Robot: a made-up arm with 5 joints.
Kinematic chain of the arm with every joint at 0, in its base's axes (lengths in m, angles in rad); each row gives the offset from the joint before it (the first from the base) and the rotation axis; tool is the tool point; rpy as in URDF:
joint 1: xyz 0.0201 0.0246 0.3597 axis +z
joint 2: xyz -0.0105 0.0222 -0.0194 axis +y
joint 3: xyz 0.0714 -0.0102 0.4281 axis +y
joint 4: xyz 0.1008 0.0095 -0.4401 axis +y
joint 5: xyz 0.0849 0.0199 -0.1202 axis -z
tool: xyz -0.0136 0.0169 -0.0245 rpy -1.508 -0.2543 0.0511
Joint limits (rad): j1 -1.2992..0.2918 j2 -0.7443..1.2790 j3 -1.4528..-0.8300 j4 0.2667..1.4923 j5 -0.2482..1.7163
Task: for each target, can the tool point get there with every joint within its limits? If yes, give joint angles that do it. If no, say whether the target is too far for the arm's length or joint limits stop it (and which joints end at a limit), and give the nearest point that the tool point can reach.
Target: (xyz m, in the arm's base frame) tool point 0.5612 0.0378 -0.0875
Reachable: yes | joints -0.0818 1.0804 -1.3212 1.2250 1.4234
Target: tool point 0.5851 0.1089 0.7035
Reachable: yes | joints 0.0505 -0.2432 -1.1072 0.8078 1.5275
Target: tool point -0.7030 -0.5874 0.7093
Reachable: no: joint limits stop it (at a limit: joint 1, joint 5) | nearest point 0.1767 -0.3424 0.7093 | short by 0.913 m
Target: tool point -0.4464 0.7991 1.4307
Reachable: no: too far | nearest point 0.1480 0.1269 1.1819 | short by 0.931 m
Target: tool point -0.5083 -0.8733 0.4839
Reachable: no: joint limits stop it (at a limit: joint 1, joint 5) | nearest point 0.2646 -0.6581 0.4839 | short by 0.802 m
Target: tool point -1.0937 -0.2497 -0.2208
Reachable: no: too far | nearest point 0.1136 -0.1158 -0.1242 | short by 1.219 m
